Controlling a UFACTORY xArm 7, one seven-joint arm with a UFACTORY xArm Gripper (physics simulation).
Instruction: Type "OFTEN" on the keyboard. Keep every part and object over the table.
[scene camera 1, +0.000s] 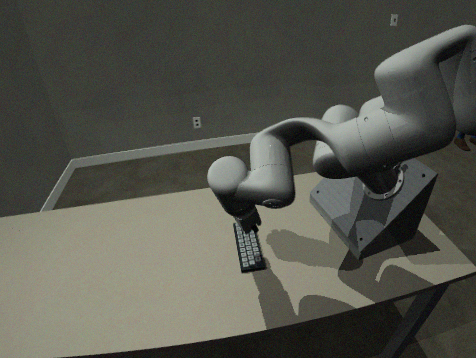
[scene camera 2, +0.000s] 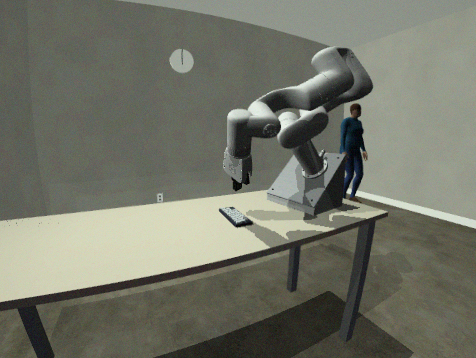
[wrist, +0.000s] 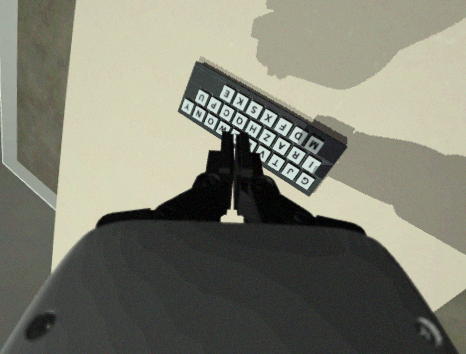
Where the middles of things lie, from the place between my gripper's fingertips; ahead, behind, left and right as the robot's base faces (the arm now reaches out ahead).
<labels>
My gripper is now 120 mm above the dark keyboard (scene camera 1: 249, 252) and 30 mm to the left of it.
</labels>
